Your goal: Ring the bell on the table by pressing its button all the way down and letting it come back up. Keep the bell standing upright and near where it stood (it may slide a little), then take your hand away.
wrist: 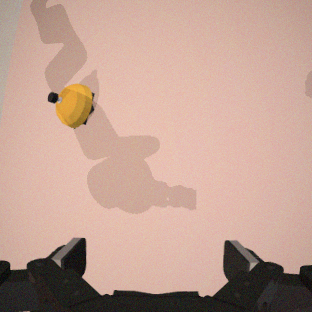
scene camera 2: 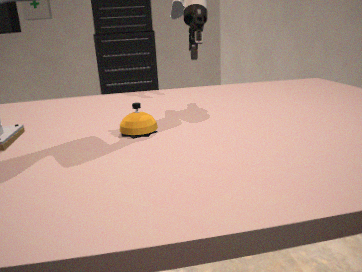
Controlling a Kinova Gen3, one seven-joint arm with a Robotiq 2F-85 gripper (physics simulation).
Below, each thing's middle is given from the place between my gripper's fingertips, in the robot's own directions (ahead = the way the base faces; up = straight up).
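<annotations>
I consider the yellow dome bell (scene camera 2: 137,124) and where it is relative to my hand: 180 mm behind it, 290 mm to the right of it, and 120 mm below it.
</annotations>
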